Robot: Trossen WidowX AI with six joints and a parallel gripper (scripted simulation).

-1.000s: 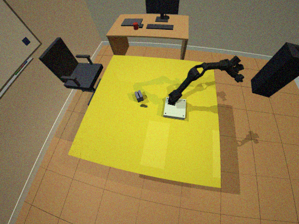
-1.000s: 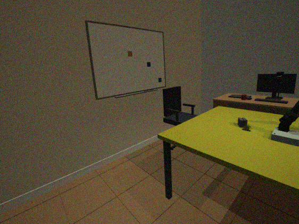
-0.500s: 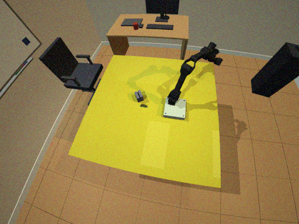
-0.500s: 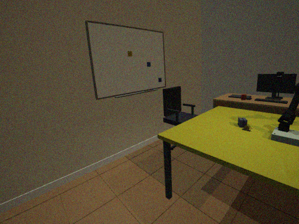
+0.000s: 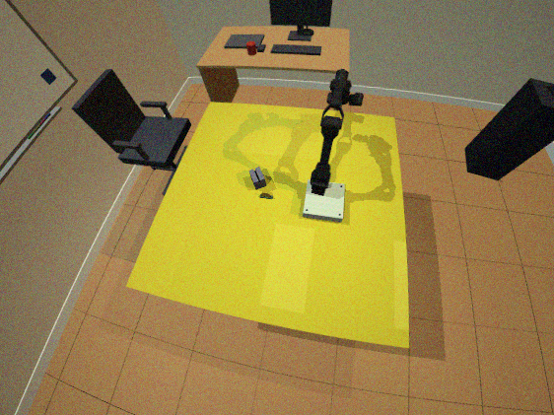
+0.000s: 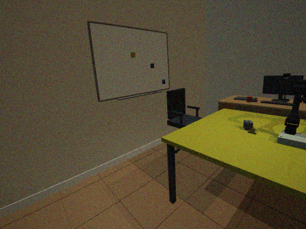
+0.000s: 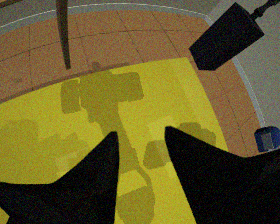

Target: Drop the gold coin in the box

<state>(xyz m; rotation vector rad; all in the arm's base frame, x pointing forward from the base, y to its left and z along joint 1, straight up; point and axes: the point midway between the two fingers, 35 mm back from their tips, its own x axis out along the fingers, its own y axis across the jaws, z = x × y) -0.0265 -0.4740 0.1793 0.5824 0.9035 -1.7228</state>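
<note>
My gripper tip is 59 cm to the right of the gold coin, 29 cm short of it and 18 cm above it.
</note>
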